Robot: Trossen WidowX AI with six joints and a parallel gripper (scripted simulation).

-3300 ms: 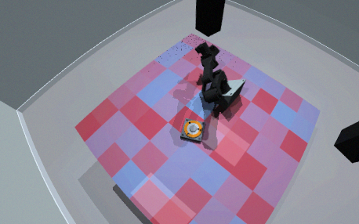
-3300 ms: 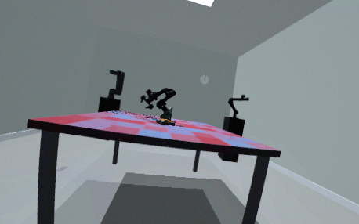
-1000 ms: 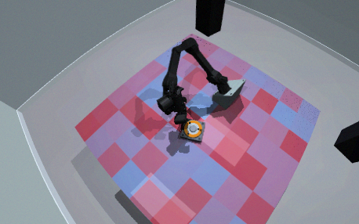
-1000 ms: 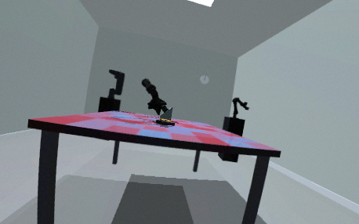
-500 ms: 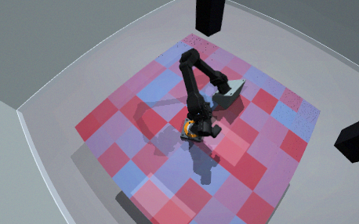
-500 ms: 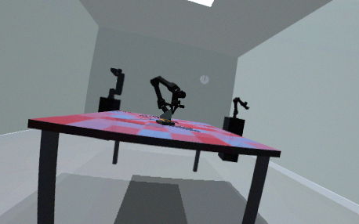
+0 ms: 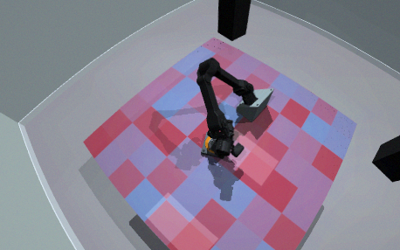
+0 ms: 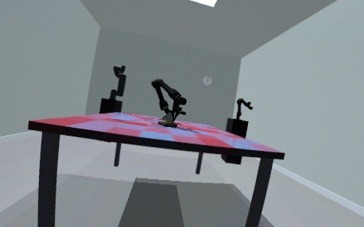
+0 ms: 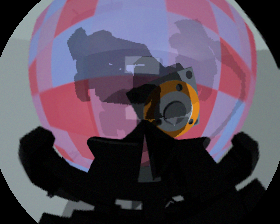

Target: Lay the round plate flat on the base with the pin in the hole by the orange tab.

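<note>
Now: the base 5 cm to the right of my gripper tip, 2 cm below it and 2 cm ahead of it.
</note>
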